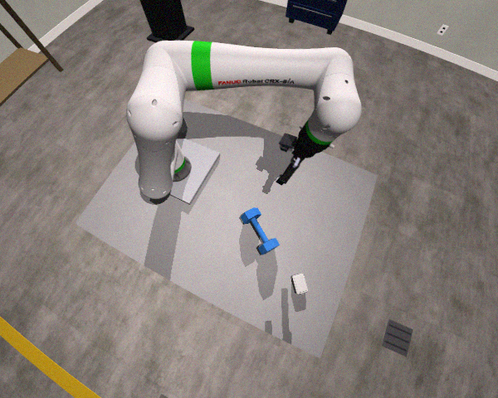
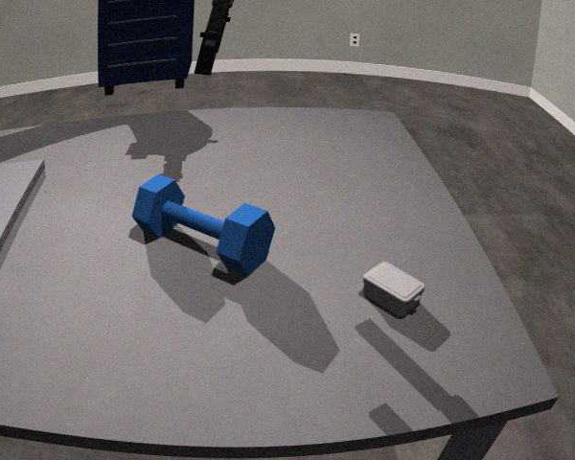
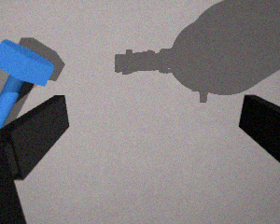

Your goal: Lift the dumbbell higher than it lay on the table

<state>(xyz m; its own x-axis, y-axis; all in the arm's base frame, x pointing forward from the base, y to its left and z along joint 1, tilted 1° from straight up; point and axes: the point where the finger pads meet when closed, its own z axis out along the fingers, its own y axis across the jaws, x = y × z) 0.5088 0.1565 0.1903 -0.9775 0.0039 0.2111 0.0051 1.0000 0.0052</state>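
Right now the blue dumbbell is 1 cm ahead of my hand, 24 cm to the right of it and 18 cm below it. Round my hand: small white box (26 cm ahead, 36 cm to the right, 20 cm below).
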